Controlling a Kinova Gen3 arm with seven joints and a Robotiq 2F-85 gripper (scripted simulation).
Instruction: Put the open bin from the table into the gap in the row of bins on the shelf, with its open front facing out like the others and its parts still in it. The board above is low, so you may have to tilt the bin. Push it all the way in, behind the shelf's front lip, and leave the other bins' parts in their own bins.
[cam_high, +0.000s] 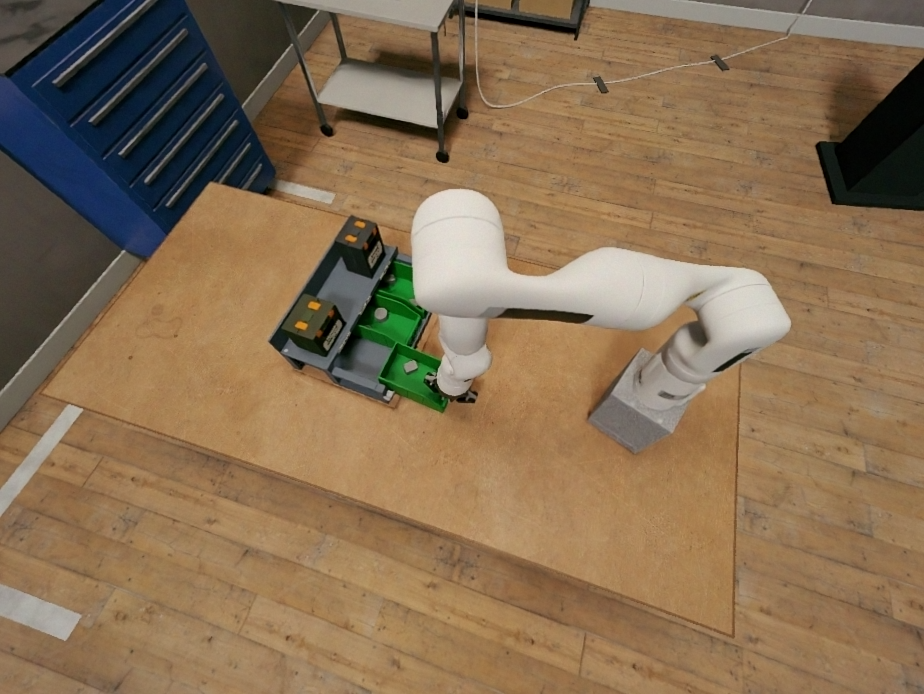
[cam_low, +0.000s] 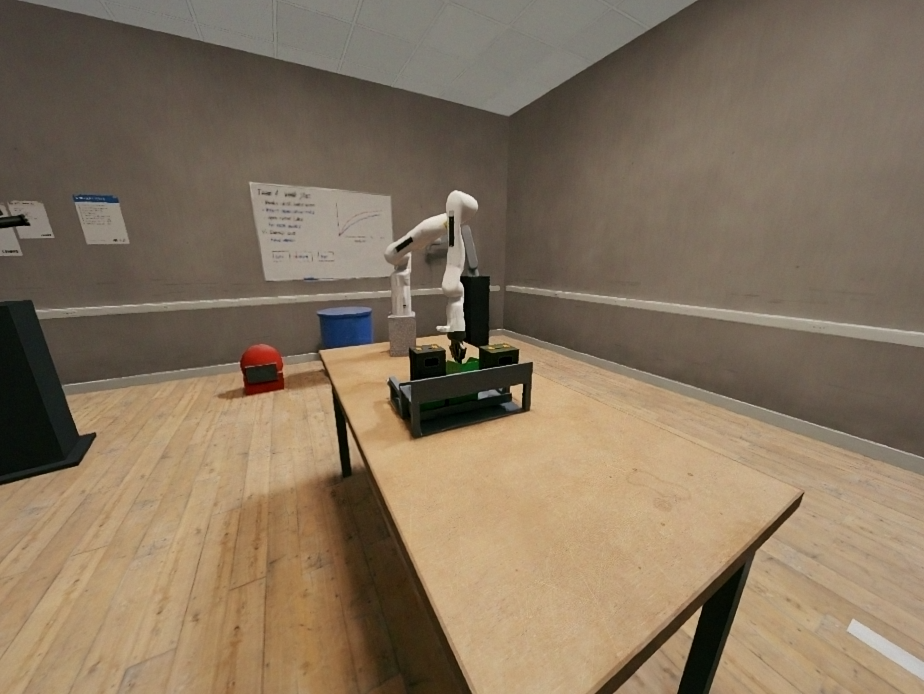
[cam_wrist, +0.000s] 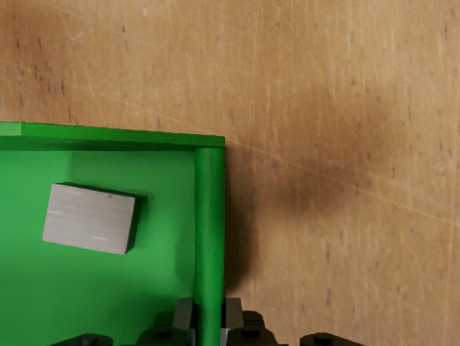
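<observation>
Right now the grey part is 11 cm ahead of my hand, 6 cm to the right of it and 1 cm below it. Round my hand: grey shelf 23 cm ahead, 18 cm to the right, 3 cm above.
</observation>
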